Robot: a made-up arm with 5 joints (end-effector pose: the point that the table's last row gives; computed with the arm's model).
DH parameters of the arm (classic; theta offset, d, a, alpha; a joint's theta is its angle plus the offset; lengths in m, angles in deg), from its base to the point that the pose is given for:
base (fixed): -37.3 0 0.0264 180
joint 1: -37.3 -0.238 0.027 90
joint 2: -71.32 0 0.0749 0
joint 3: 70.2 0 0.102 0
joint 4: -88.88 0.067 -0.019 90
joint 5: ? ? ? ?
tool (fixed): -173.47 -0.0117 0 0
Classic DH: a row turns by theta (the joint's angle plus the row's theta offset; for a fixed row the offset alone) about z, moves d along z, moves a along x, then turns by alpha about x.
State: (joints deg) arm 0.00 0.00 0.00 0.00 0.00
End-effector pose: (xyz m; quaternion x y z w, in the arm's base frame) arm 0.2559 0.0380 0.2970 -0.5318 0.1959 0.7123 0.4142
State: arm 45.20 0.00 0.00 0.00 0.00
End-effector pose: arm 0.2249 -0.1447 0.2970 -0.4157 0.3852 0.4984 0.6561
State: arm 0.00 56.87 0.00 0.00 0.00
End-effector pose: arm 0.2110 0.0380 0.0961 -0.1285 0.3695 0.8795 0.2709
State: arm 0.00 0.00 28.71 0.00 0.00
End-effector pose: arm 0.2276 0.0380 0.2101 -0.3386 0.2925 0.8219 0.3526
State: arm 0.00 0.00 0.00 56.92 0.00
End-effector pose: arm 0.2070 0.0380 0.2346 -0.1281 0.3696 0.8796 0.2707
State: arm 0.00 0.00 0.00 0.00 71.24
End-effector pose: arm 0.2559 0.0516 0.3059 -0.6735 0.5741 0.4649 0.0270
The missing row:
joint 5: -26.43 -0.075 0.0103 -53.47
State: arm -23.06 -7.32 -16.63 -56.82 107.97
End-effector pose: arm 0.1343 0.1146 0.4342 -0.7781 0.5021 -0.1558 0.3438
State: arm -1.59 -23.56 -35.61 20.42 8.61
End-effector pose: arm 0.1621 0.0428 0.4431 -0.7618 0.1004 0.4759 0.4279
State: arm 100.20 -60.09 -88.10 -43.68 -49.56
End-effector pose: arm 0.1095 0.1670 0.3545 0.8919 -0.1575 0.1061 0.4105
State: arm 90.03 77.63 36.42 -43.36 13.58
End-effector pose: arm 0.0765 -0.0944 0.0548 0.2504 0.3562 0.5435 0.7177
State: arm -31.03 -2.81 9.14 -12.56 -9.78
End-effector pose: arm 0.1926 0.1494 0.2935 -0.5431 -0.0372 0.7972 0.2609
